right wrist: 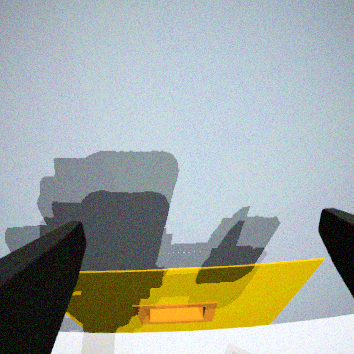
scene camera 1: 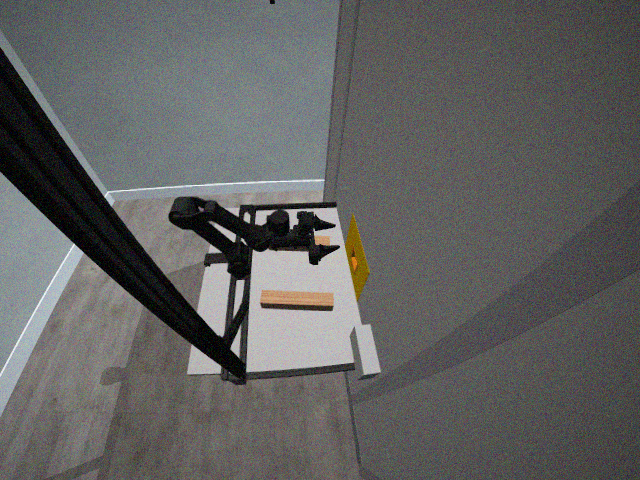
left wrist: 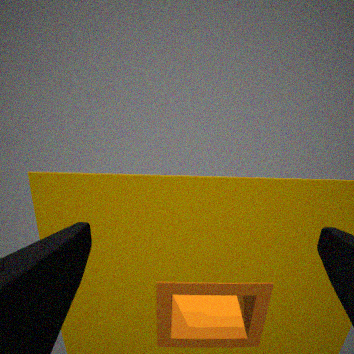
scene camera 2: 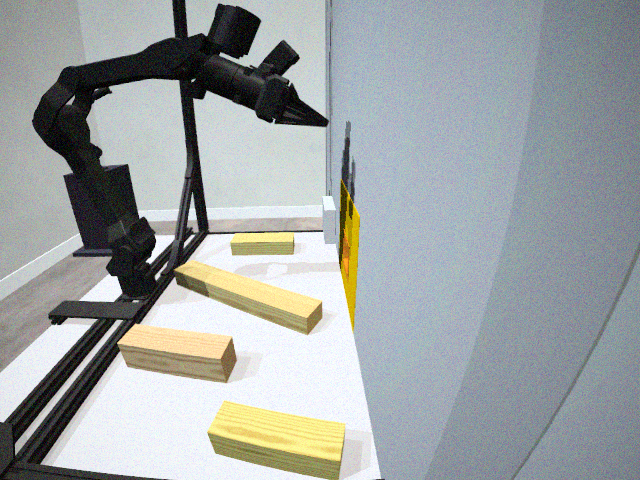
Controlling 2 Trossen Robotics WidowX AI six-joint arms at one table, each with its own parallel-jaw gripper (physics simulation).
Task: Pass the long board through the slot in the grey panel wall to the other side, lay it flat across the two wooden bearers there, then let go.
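Places are measured from the left arm's base along level axes (x left, y back, z up), in metres.
Where they show: left gripper, between the fingertips: (scene camera 1: 337, 235) (left wrist: 206, 236); right gripper, between the fingertips: (right wrist: 203, 226) (scene camera 2: 326, 123); left arm's base, origin of its link: (scene camera 1: 240, 272); right arm's base, origin of its link: (scene camera 2: 139, 291).
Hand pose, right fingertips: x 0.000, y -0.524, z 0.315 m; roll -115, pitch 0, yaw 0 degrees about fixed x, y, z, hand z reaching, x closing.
Observation:
Things, the pixels of their top centre, and the offset from my right fingertips. "pt": a spot on its surface instead.
- long board, centre of its top: (scene camera 2: 238, 284) dx +0.001, dy -0.172, dz -0.296 m
- orange-lined slot, a spot on its surface: (left wrist: 164, 315) pt dx +0.019, dy +0.093, dz -0.244 m
- short block, centre of its top: (scene camera 2: 262, 237) dx -0.237, dy -0.156, dz -0.296 m
- pinkish block, centre of its top: (scene camera 2: 173, 340) dx +0.179, dy -0.234, dz -0.284 m
- yellow block, centre of its top: (scene camera 2: 276, 429) dx +0.314, dy -0.069, dz -0.290 m
The long board (scene camera 2: 248, 297) lies flat and slantwise on the table in scene camera 2. The grey panel wall (scene camera 1: 465, 155) (scene camera 2: 439, 155) (left wrist: 175, 100) (right wrist: 200, 75) carries a yellow plate (scene camera 1: 353, 235) (scene camera 2: 353, 289) (left wrist: 200, 200) (right wrist: 280, 290) around the orange-lined slot (left wrist: 164, 315) (right wrist: 143, 315). Two wooden bearers, the near one (scene camera 1: 297, 298) and the far one (scene camera 1: 323, 240), lie in scene camera 1; the far one is partly hidden by the left gripper. My left gripper (scene camera 1: 337, 236) (left wrist: 206, 236) is open and empty, facing the plate. My right gripper (scene camera 2: 326, 122) (right wrist: 203, 226) is open and empty, high above the board, near the wall.
In scene camera 2, a short block (scene camera 2: 262, 243) lies behind the board; a pinkish block (scene camera 2: 175, 353) and a yellow block (scene camera 2: 276, 439) lie in front. A pale box (scene camera 1: 366, 351) (scene camera 2: 328, 219) sits at the wall. Black frame posts (scene camera 1: 129, 273) (scene camera 2: 192, 139) rise beside the tables.

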